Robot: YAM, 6 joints.
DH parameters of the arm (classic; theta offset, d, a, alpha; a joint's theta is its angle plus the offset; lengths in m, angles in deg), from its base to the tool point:
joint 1: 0 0.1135 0.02 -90
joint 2: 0 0 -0.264 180
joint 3: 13.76 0 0.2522 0
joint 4: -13.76 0 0.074 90
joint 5: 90 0 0 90
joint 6: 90 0.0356 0 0
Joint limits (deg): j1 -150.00..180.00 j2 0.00..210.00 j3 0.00..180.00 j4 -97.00..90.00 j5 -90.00..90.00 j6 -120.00..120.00
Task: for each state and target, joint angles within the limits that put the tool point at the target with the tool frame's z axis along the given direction. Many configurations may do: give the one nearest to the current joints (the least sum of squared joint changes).
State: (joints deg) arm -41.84 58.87 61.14 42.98 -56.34 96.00
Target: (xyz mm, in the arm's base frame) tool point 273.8 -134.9 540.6 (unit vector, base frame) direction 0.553 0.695 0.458
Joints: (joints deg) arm -32.14 95.20 98.86 74.20 -62.04 96.00
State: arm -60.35 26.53 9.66 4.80 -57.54 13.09
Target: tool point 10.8 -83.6 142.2 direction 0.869 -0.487 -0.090
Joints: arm -106.90 0.24 0.14 -22.76 -76.61 13.09
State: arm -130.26 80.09 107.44 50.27 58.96 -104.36
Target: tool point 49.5 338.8 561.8 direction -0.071 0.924 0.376
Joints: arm -99.65 37.17 125.23 69.24 13.00 -104.36
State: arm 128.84 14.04 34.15 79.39 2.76 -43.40
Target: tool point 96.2 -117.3 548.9 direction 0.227 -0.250 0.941
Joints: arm 129.11 23.26 74.19 58.78 1.06 -43.40
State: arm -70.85 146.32 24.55 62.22 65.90 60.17
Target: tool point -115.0 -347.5 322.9 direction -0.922 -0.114 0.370
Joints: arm -103.46 103.25 62.02 89.89 60.48 60.17
